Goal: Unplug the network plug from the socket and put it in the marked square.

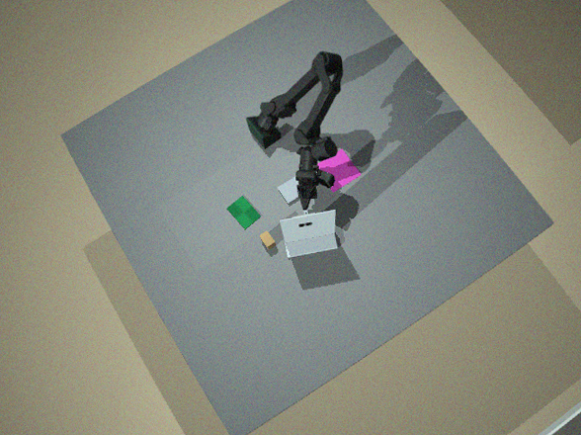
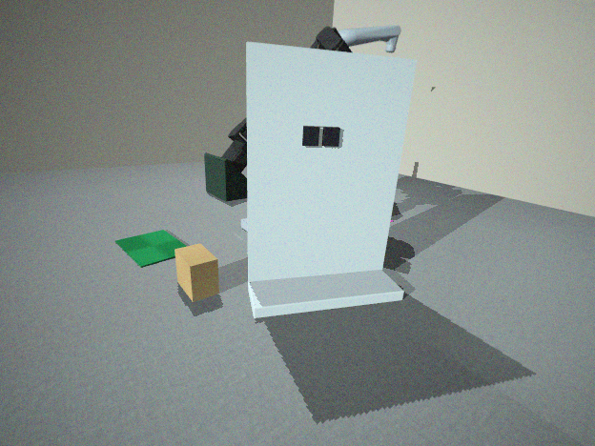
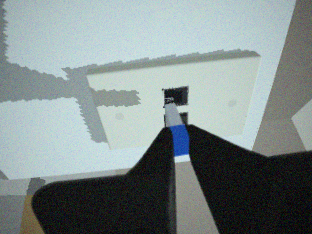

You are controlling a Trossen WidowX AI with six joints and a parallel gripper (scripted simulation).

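Right now my gripper tip is 19 cm to the right of the magenta square, 17 cm above it and 13 cm past it. From my gripper tip the other things lie so: tan block: 15 cm below, 14 cm to the right, 2 cm behind; panel: 6 cm below, 5 cm ahead, 2 cm to the right; network plug: 1 cm ahead.
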